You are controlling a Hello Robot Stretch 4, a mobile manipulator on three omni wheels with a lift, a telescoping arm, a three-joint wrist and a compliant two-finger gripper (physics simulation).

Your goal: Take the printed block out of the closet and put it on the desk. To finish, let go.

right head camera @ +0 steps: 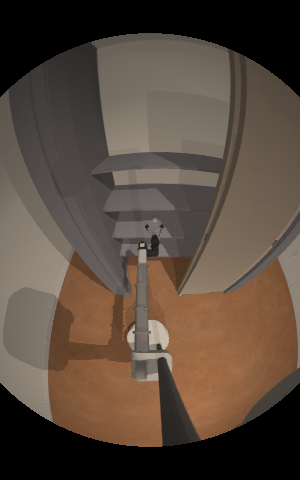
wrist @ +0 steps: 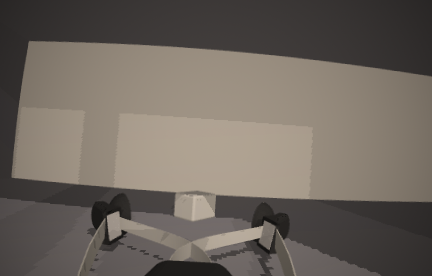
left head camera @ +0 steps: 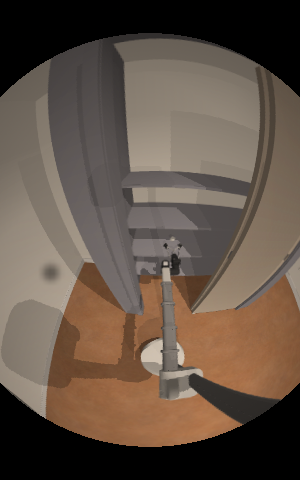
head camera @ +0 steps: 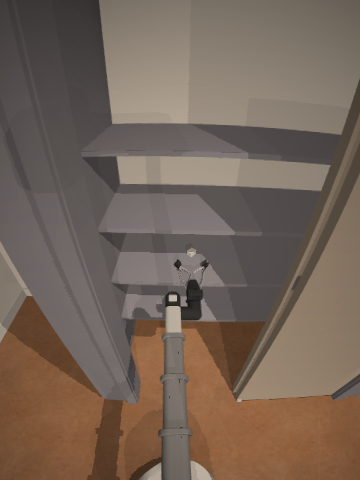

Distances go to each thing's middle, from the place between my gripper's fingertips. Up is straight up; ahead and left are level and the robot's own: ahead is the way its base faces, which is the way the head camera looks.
I see my gripper 7 cm short of the printed block (wrist: 193, 206).
